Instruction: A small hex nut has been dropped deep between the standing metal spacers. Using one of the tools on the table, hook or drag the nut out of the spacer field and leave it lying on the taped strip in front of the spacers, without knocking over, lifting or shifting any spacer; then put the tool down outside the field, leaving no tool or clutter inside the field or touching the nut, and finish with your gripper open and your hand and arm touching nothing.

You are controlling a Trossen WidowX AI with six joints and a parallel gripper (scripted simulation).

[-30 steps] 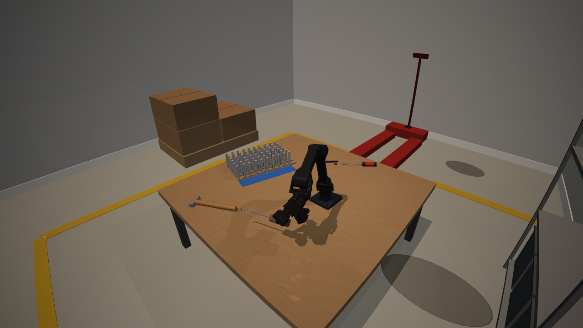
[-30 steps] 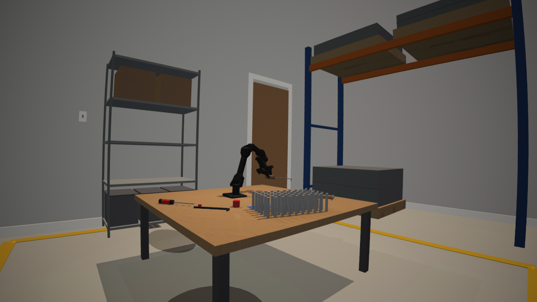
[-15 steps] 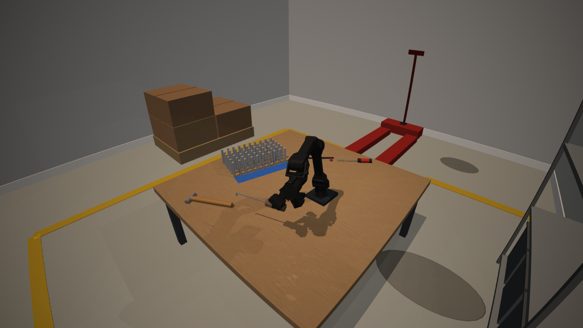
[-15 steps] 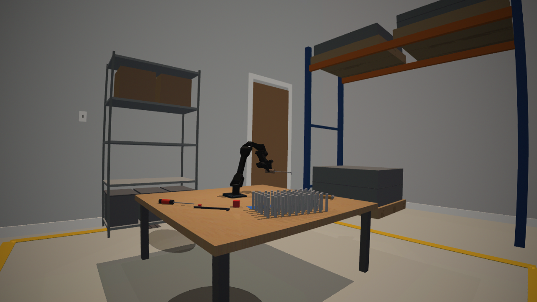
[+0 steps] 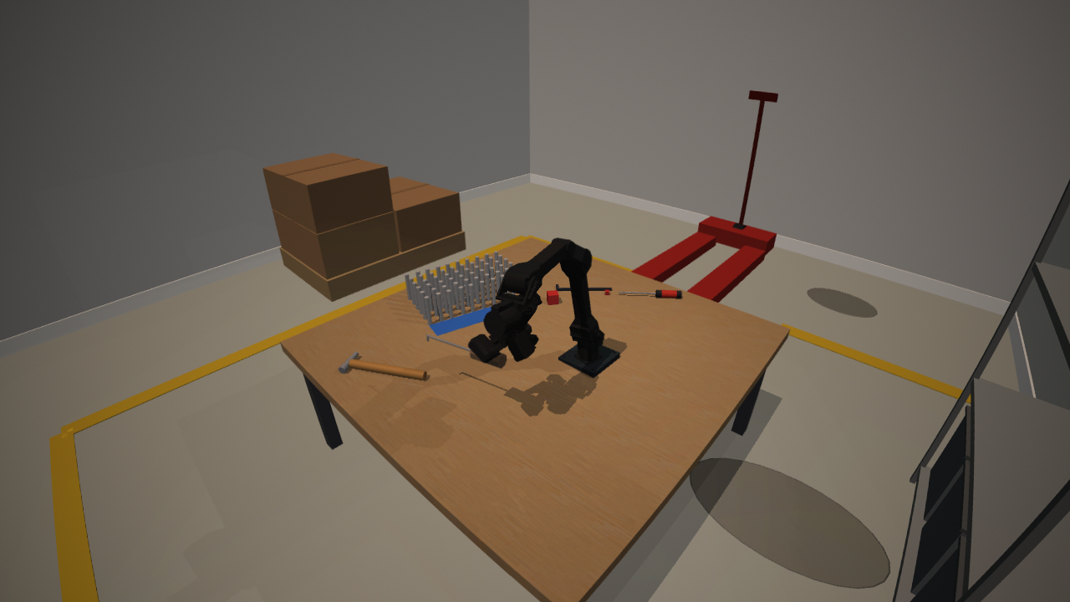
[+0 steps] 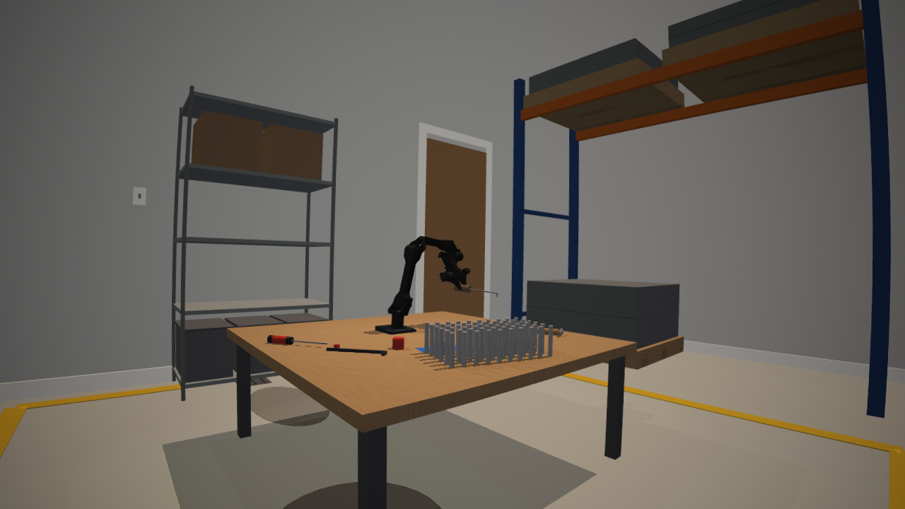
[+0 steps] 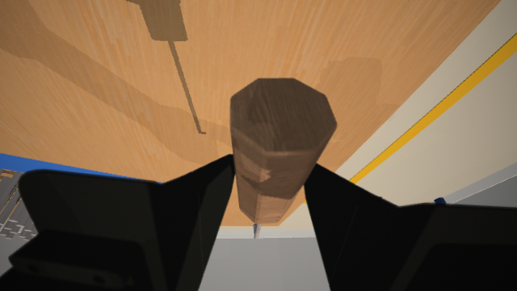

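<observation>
My gripper tip is now 10 cm short of the hook tool, 4 cm to the right of it and 1 cm above it. From my gripper tip the other things lie so: red cube: 51 cm to the right, 39 cm ahead, 17 cm below; then blue taped strip: 46 cm ahead, 25 cm to the right, 19 cm below; then hex nut: 63 cm ahead, 30 cm to the right, 18 cm below.
</observation>
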